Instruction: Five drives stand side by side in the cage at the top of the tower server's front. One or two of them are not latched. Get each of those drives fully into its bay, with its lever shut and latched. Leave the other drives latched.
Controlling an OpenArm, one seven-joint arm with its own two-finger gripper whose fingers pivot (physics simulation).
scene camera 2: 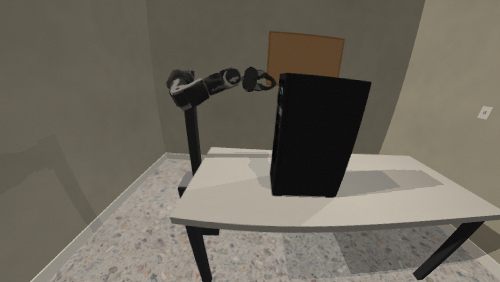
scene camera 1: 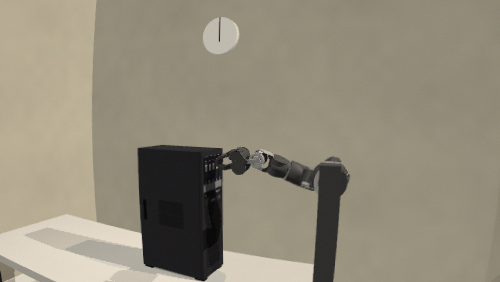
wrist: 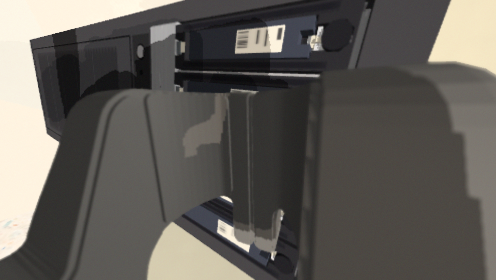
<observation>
I see my gripper (scene camera 1: 217, 161), a black tower server (wrist: 114, 54) and a dark arm post (scene camera 2: 191, 120).
My gripper is seen too in the wrist view (wrist: 262, 166).
</observation>
